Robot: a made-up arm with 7 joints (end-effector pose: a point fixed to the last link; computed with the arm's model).
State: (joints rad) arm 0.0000 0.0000 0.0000 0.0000 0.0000 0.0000 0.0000
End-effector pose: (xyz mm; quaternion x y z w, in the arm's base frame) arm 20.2 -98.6 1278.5 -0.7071 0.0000 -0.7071 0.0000
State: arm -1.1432 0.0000 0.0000 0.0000 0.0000 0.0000 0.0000
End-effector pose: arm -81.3 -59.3 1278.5 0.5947 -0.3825 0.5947 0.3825
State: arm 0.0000 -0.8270 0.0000 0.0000 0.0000 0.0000 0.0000
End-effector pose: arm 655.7 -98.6 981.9 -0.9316 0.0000 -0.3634 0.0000
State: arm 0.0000 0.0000 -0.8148 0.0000 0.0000 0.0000 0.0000
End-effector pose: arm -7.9 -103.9 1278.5 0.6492 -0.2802 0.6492 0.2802
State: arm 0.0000 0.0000 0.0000 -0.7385 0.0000 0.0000 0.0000
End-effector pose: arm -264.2 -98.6 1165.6 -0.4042 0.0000 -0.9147 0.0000
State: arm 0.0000 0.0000 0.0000 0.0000 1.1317 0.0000 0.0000
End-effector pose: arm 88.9 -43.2 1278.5 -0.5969 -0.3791 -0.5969 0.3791
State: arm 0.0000 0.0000 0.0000 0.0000 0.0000 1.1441 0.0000
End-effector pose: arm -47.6 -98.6 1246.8 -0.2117 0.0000 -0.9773 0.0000
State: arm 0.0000 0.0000 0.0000 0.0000 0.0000 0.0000 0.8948
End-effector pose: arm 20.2 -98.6 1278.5 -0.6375 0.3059 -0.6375 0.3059
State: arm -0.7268 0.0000 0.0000 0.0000 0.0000 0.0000 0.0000
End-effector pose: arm -50.4 -87.1 1278.5 0.6609 -0.2513 0.6609 0.2513
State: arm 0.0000 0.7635 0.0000 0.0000 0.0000 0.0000 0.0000
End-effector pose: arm -588.6 -98.6 1050.3 -0.3928 0.0000 -0.9196 0.0000
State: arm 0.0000 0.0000 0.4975 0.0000 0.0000 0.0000 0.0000
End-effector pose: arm 32.0 -85.3 1278.5 -0.6853 -0.1741 -0.6853 0.1741
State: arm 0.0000 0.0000 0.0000 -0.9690 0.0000 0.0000 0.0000
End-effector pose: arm -327.7 -98.6 1091.6 -0.2964 0.0000 -0.9551 0.0000
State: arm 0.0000 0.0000 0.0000 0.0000 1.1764 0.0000 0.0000
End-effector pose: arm 90.0 -39.6 1278.5 -0.5883 -0.3923 -0.5883 0.3924
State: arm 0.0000 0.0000 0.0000 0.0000 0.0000 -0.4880 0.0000
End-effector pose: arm 51.2 -98.6 1266.1 -0.8570 0.0000 -0.5153 0.0000
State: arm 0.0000 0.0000 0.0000 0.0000 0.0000 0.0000 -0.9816
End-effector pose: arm 20.2 -98.6 1278.5 0.6236 0.3333 0.6236 0.3333
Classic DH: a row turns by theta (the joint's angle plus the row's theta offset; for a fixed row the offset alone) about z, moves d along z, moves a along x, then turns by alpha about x. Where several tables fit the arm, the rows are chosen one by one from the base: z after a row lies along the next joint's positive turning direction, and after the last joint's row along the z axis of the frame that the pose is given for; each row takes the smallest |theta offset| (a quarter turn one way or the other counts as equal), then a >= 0, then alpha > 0; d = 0 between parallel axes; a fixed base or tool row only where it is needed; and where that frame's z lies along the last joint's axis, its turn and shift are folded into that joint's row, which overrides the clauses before.
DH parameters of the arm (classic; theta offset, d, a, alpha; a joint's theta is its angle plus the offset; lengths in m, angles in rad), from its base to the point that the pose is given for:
joint 1: 0 0.4061 0 1.5708
joint 2: 0 0.0687 0 -1.5708
joint 3: 0 0.4485 0.0238 -1.5708
joint 4: 0 0.0519 -0.0129 1.5708
joint 5: 0 0.3554 0 1.5708
joint 6: 1.5708 0.0818 0.0685 1.5708
joint 7: 0 0.0093 0 0

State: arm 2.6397 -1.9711 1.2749 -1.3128 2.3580 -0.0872 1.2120
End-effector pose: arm -363.4 648.3 383.7 0.1709 -0.1045 0.9502 0.2385
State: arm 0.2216 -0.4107 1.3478 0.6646 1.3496 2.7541 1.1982
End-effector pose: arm 261.7 241.3 974.8 0.1119 0.6876 0.1803 0.6944
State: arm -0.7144 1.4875 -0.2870 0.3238 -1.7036 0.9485 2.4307
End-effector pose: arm -627.1 569.8 575.4 0.6683 -0.1152 -0.7305 0.0811
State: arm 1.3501 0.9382 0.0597 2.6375 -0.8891 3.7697 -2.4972
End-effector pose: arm 68.5 -64.3 709.0 -0.3127 -0.3563 0.8215 0.3169
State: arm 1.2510 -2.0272 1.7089 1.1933 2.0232 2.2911 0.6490
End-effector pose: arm -110.9 534.8 267.2 0.5163 -0.6704 -0.3633 0.3899
